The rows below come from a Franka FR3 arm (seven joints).
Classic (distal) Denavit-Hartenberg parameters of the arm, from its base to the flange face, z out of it. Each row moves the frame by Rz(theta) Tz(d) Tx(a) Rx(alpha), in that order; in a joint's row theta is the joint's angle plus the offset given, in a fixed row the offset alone. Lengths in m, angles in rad.
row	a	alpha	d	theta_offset
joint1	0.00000	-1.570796	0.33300	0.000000
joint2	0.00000	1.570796	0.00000	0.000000
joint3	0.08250	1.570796	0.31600	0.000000
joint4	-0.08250	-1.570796	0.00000	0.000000
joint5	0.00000	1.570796	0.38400	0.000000
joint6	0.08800	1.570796	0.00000	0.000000
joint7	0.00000	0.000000	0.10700	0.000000
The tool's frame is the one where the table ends.
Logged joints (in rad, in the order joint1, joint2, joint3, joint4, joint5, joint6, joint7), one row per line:
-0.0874 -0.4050 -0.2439 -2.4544 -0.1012 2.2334 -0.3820
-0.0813 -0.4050 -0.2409 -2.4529 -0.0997 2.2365 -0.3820
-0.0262 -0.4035 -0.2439 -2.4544 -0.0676 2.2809 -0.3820
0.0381 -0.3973 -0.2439 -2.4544 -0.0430 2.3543 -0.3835
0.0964 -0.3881 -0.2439 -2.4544 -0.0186 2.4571 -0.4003
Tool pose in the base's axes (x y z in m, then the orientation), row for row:
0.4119 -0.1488 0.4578 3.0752 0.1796 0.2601
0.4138 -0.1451 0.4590 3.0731 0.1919 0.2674
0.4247 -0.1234 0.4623 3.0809 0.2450 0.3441
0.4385 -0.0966 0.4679 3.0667 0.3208 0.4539
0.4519 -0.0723 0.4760 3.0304 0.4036 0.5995
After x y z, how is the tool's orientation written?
As a rotation vector, in radians.
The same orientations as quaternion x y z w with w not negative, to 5 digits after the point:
0.99445 0.05808 0.08411 0.02509
0.99399 0.06207 0.08649 0.02546
0.99061 0.07878 0.11064 0.01593
0.98389 0.10292 0.14563 0.01246
0.97264 0.12954 0.19242 0.01310

